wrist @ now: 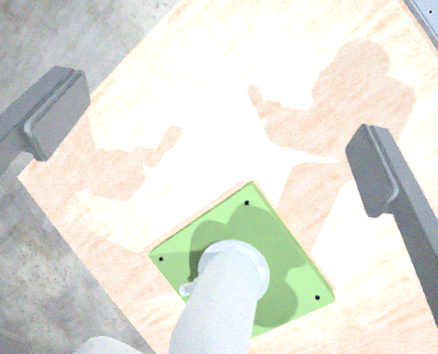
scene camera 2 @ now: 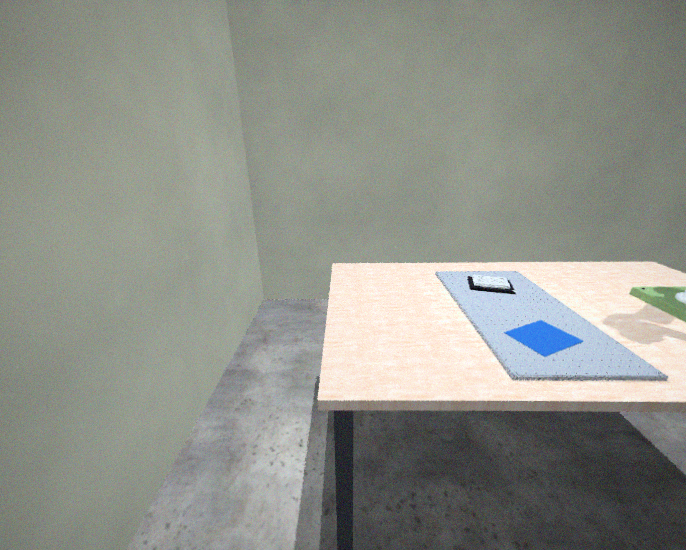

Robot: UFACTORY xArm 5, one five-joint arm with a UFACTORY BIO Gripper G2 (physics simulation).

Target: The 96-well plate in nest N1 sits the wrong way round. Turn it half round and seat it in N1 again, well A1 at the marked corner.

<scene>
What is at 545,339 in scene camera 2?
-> A flat blue square.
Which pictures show the gripper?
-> The wrist view only.
</scene>
